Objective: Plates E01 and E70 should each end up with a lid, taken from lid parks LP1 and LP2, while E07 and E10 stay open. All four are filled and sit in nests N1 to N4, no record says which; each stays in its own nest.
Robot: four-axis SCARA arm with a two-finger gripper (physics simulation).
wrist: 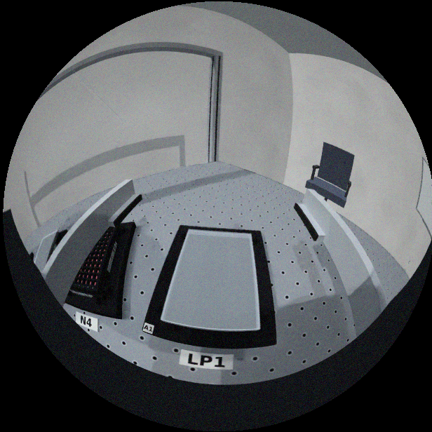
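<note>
A clear, pale lid (215, 280) lies flat in the black lid park LP1 (210, 338), in the lower middle of the wrist view. My gripper (216, 189) is open and empty, with one finger on each side of the park and above it. A dark plate with red-filled wells (92, 267) sits in the black nest N4 (128, 270) at the left, partly hidden behind the left finger. No lid shows on the part of it in sight. No plate code is readable. LP2 does not show.
A pale, clear-edged object (46, 245) shows beyond the left finger, mostly hidden. The perforated table top (220, 200) runs back to the walls. A dark blue chair (336, 165) stands at the back right.
</note>
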